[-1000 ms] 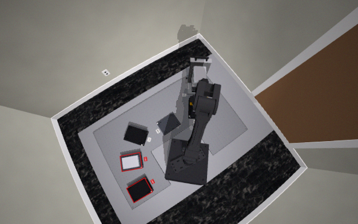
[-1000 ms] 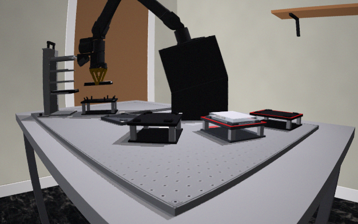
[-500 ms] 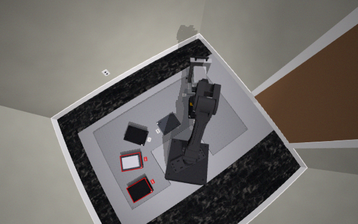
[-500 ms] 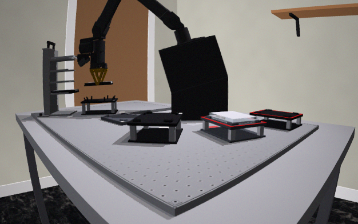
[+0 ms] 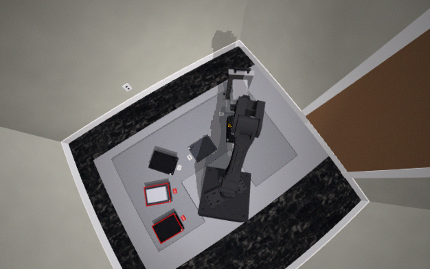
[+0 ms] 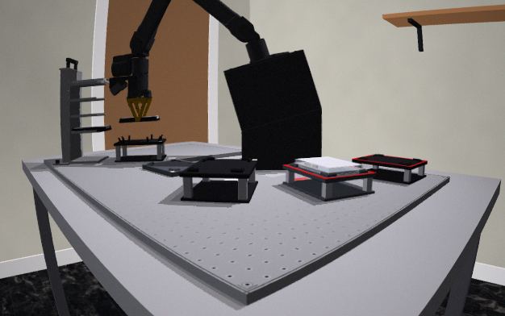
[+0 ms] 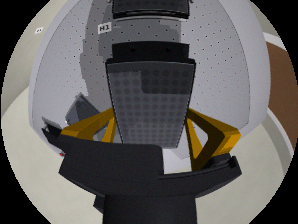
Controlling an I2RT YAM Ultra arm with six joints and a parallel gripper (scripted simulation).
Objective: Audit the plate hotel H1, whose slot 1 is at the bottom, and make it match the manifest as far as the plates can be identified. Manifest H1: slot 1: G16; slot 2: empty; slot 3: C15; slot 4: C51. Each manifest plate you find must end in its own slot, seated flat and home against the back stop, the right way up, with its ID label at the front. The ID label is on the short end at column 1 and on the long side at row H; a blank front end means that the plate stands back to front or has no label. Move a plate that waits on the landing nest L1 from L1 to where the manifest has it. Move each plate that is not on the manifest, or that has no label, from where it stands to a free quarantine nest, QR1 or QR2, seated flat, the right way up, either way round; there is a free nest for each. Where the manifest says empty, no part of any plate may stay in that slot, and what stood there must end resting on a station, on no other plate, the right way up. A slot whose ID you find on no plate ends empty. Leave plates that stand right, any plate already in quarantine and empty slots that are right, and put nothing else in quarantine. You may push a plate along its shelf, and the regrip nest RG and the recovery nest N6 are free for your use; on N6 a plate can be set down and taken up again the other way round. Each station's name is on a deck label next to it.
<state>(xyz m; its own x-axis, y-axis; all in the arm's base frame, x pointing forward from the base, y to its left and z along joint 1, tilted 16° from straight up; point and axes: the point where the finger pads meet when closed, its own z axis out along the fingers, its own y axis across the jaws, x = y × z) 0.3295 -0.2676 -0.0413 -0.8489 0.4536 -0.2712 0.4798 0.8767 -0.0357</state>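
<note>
My hand is 80 mm above the pinned nest. Also, from my hand: hotel foot: 180 mm ahead, 100 mm to the right, 130 mm below; H1 deck label: 160 mm ahead, 20 mm to the left, 130 mm below; grey plate hotel H1: 220 mm ahead, 130 mm to the right, 20 mm above.
</note>
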